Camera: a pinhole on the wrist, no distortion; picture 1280 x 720 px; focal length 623.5 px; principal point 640.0 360.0 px. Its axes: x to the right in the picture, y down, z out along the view. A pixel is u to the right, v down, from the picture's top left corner.
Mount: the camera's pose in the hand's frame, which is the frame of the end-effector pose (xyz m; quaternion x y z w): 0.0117 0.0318 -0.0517 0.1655 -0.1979 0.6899 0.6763
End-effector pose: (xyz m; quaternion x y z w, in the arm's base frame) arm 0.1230 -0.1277 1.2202 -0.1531 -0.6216 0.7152 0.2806
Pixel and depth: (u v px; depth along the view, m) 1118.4 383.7 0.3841
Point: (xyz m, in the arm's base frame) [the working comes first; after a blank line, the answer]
In the camera's frame: 0.2947 0.0146 0.3841

-0.1183 -0.4931 1.1996
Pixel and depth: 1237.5 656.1 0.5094
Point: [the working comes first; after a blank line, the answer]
In the camera's frame: 0.4882 0.2419 0.5094

-0.0608 -0.7964 1.1021
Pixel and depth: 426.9 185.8 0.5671
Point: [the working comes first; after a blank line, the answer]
In the camera's frame: -0.1938 -0.1584 0.5671

-0.1107 -0.2901 1.7103
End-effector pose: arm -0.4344 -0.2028 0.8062 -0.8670 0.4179 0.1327 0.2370
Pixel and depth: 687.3 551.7 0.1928
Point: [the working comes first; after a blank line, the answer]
In the camera's frame: 0.0146 0.0593 0.1928

-0.4317 -0.0757 0.7434
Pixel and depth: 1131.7 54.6 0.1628
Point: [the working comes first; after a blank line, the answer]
In the camera's frame: 0.1284 -0.0797 0.1628

-0.4390 -0.2083 0.6188
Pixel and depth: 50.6 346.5 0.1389
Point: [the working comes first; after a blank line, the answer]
In the camera's frame: -0.1313 -0.0030 0.1389

-0.3074 -0.1282 0.8427
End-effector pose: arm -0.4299 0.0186 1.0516 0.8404 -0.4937 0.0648 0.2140
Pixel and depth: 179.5 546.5 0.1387
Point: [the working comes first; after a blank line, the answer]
In the camera's frame: -0.1024 0.0415 0.1387

-0.3394 0.0909 0.9899
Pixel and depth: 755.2 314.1 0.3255
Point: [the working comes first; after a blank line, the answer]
In the camera's frame: 0.0601 -0.0240 0.3255

-0.3795 -0.0764 0.8000
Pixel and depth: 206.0 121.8 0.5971
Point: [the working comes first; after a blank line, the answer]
In the camera's frame: -0.4156 -0.2281 0.5971

0.1928 -0.0169 0.6964
